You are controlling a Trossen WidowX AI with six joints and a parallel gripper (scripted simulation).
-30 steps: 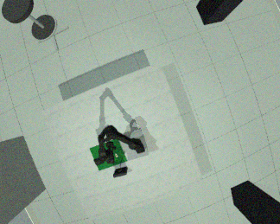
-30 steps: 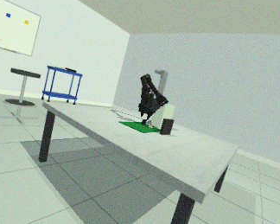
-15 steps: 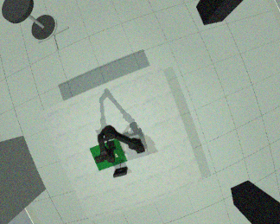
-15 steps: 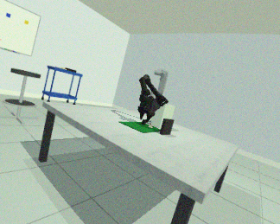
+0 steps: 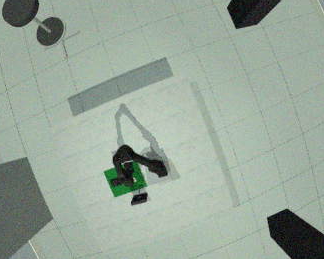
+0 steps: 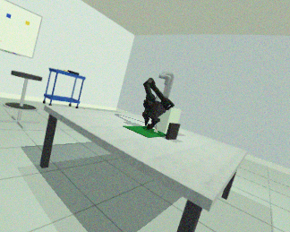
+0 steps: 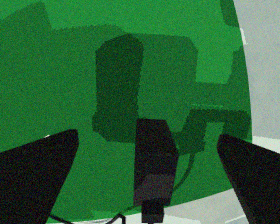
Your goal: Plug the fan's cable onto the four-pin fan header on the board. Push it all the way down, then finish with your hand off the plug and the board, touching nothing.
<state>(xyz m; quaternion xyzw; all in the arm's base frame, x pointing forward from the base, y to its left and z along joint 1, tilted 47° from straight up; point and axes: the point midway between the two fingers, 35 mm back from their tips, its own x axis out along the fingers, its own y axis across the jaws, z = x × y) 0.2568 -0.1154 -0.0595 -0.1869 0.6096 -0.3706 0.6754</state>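
The dark fan plug is 10 mm behind my gripper tip and 10 mm above it. Round my gripper tip: fan (220 mm to the left, 40 mm above); green board (80 mm ahead, 60 mm to the left, 30 mm below).
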